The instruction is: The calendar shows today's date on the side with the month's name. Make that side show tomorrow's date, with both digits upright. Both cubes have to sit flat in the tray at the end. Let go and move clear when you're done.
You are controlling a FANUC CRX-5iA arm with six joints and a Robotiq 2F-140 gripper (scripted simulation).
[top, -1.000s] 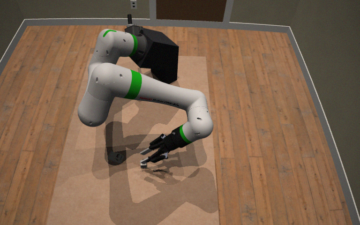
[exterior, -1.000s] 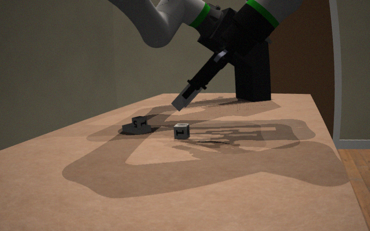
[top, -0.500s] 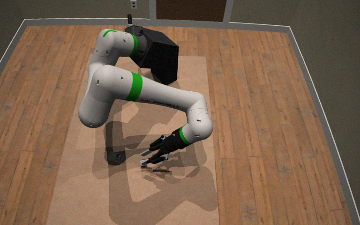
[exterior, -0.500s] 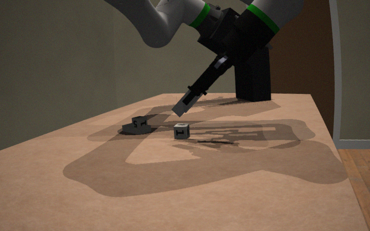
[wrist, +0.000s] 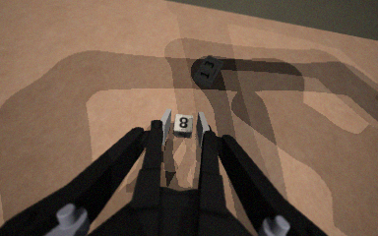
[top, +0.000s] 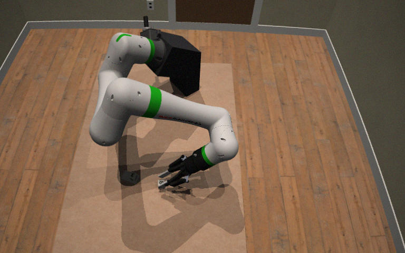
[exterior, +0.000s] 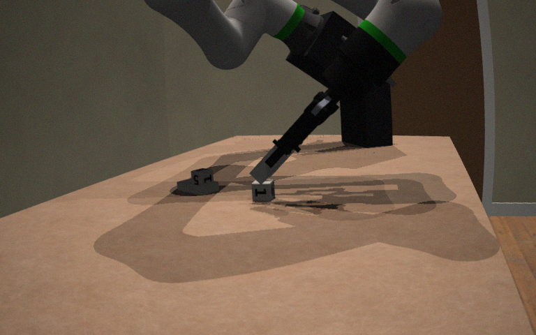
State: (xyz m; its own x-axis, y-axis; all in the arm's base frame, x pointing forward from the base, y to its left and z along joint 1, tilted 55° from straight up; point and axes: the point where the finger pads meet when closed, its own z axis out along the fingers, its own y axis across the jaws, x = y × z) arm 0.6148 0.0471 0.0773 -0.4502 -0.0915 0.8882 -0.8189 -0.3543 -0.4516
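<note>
Right now my hand is 5 cm above the grey number cube and 2 cm to the left of it. The rest, counted from my hand: grey calendar tray: 16 cm to the right, 6 cm behind, 5 cm below.
</note>
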